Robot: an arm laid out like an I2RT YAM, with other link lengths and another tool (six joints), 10 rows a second.
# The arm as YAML. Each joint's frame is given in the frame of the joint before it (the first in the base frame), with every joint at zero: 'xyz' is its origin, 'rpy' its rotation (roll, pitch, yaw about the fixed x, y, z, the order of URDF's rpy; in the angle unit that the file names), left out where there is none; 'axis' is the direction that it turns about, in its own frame. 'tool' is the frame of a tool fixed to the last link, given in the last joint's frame.
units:
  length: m
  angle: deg
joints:
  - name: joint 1
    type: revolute
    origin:
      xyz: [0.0, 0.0, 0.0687]
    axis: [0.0, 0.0, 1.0]
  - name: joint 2
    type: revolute
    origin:
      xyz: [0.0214, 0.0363, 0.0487]
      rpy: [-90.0, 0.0, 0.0]
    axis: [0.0, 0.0, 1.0]
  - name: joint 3
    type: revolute
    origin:
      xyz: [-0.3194, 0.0, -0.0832]
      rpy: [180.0, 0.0, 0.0]
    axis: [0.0, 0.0, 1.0]
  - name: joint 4
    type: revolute
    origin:
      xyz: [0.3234, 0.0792, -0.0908]
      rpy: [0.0, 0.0, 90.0]
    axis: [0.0, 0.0, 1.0]
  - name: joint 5
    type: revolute
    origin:
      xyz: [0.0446, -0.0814, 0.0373]
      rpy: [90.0, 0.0, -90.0]
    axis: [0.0, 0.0, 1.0]
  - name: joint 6
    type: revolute
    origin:
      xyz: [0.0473, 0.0, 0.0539]
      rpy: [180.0, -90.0, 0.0]
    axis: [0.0, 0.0, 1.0]
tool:
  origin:
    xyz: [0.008, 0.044, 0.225]
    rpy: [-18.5, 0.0, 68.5]
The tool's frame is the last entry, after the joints.
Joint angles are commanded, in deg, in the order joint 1, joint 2, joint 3, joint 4, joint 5, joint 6. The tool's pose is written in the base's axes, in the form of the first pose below.
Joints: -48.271, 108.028, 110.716, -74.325, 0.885, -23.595
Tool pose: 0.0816 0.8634 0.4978; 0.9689 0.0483 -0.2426; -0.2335 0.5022 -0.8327; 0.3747 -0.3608 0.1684
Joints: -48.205, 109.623, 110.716, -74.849, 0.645, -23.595
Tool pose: 0.0745 0.8740 0.4802; 0.9758 0.0354 -0.2160; -0.2058 0.4846 -0.8502; 0.3747 -0.3581 0.1541
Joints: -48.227, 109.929, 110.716, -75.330, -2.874, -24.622
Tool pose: 0.0473 0.8570 0.5132; 0.9862 0.0415 -0.1602; -0.1586 0.5137 -0.8432; 0.3839 -0.3444 0.1532
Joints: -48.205, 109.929, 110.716, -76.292, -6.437, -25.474
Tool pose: 0.0210 0.8390 0.5437; 0.9938 0.0417 -0.1028; -0.1089 0.5425 -0.8330; 0.3913 -0.3280 0.1556
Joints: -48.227, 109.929, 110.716, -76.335, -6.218, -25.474
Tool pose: 0.0220 0.8409 0.5408; 0.9936 0.0416 -0.1051; -0.1109 0.5397 -0.8346; 0.3903 -0.3286 0.1553
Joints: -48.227, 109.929, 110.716, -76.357, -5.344, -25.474
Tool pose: 0.0245 0.8470 0.5310; 0.9924 0.0435 -0.1151; -0.1206 0.5297 -0.8395; 0.3873 -0.3314 0.1544
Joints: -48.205, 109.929, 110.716, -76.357, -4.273, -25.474
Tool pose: 0.0270 0.8543 0.5191; 0.9908 0.0462 -0.1275; -0.1329 0.5177 -0.8452; 0.3839 -0.3348 0.1533
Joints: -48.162, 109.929, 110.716, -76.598, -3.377, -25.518
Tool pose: 0.0274 0.8617 0.5067; 0.9897 0.0478 -0.1348; -0.1404 0.5052 -0.8515; 0.3802 -0.3364 0.1522
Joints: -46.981, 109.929, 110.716, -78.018, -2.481, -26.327
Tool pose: -0.0071 0.8746 0.4849; 0.9908 0.0718 -0.1151; -0.1355 0.4796 -0.8670; 0.3775 -0.3251 0.1502
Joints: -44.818, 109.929, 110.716, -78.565, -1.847, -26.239
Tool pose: -0.0426 0.8784 0.4761; 0.9899 0.1017 -0.0991; -0.1355 0.4671 -0.8738; 0.3852 -0.3104 0.1493
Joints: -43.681, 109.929, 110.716, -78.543, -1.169, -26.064
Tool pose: -0.0578 0.8802 0.4711; 0.9880 0.1180 -0.0994; -0.1431 0.4597 -0.8765; 0.3894 -0.3052 0.1488
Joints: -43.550, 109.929, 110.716, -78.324, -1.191, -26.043
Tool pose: -0.0593 0.8785 0.4740; 0.9876 0.1209 -0.1004; -0.1455 0.4621 -0.8748; 0.3911 -0.3052 0.1490
